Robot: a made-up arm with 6 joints.
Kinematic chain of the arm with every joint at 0, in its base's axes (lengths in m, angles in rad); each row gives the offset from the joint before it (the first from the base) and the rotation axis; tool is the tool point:
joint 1: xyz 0 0 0.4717 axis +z
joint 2: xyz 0 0 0 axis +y
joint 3: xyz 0 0 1.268 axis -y
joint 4: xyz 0 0 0 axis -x
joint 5: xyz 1.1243 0 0 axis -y
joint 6: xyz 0 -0.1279 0 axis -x
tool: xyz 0 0 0
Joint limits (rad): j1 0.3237..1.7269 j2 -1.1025..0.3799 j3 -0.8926..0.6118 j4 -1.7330..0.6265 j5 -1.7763..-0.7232 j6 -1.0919..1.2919
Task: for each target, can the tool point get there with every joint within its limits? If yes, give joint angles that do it. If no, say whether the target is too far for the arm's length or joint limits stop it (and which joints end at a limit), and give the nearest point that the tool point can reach.
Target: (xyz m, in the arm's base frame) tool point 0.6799 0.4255 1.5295
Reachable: yes | joints 0.7120 -0.2546 -0.4397 0.3033 -1.1726 0.9184
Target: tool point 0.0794 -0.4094 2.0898
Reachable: yes | joints 1.4710 -0.9826 0.0061 -0.3571 -0.9077 0.9486
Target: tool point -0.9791 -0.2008 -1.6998
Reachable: no: joint limits stop it (at a limit: joint 1, joint 2, joint 3, joint 4) | nearest point -0.1261 0.6685 0.5375 | short by 2.547 m
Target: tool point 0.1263 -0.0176 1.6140
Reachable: yes | joints 1.3409 -0.9553 -0.5956 0.1210 -1.2248 -0.8407
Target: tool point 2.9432 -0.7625 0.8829
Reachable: no: too far | nearest point 1.4865 0.3638 1.2602 | short by 1.880 m
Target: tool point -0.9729 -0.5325 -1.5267
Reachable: no: joint limits stop it (at a limit: joint 1, joint 2, joint 3, joint 4) | nearest point -0.1261 0.6685 0.5375 | short by 2.534 m
